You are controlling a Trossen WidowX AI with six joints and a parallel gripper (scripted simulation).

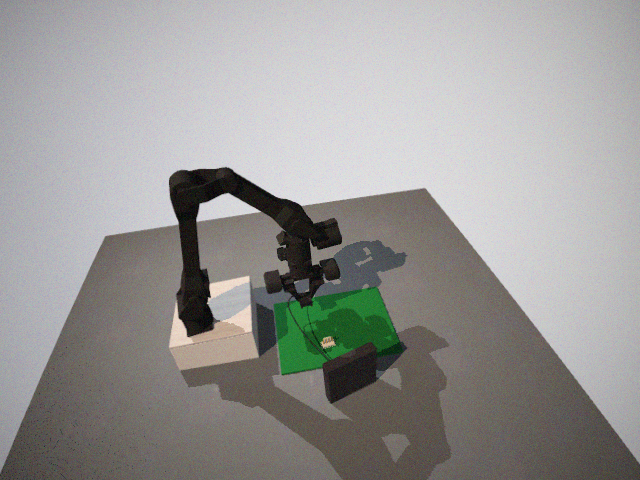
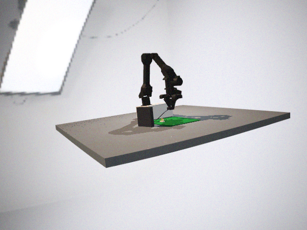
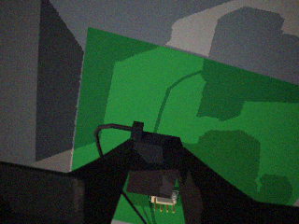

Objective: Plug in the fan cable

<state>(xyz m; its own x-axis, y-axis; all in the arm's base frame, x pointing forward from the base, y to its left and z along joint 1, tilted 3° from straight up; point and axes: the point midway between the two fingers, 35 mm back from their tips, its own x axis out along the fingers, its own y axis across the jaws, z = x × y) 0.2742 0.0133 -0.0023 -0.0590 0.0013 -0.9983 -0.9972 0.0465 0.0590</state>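
Right now the green board is 6 cm ahead of my gripper tip, 6 cm to the right of it and 8 cm below it. Also, from my gripper tip: dark fan (3 cm ahead, 24 cm to the right, 1 cm below); then four-pin fan header (2 cm ahead, 11 cm to the right, 7 cm below); then black plug (1 cm to the right, 1 cm above).
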